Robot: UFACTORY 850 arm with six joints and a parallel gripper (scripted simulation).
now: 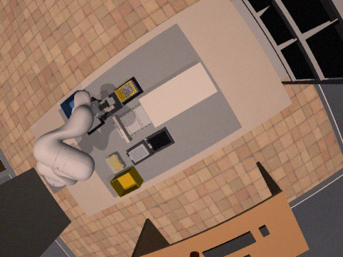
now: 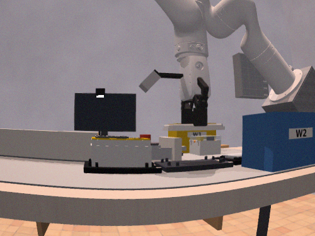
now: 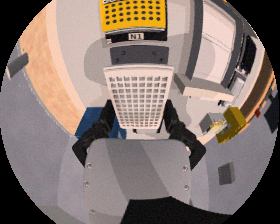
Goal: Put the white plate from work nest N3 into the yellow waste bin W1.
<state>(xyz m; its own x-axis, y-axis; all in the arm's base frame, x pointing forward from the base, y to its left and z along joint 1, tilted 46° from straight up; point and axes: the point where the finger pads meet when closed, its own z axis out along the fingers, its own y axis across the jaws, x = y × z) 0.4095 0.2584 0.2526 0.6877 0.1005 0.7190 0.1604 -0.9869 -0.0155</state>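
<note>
The yellow bin W1 is 6 cm behind my hand, 54 cm to the right of it and 7 cm below it. Also, from my hand: yellow tip box: 16 cm ahead, 4 cm to the left, 5 cm below; then white plate: 1 cm below; then drawer: 15 cm ahead, 15 cm to the right, 8 cm below.
</note>
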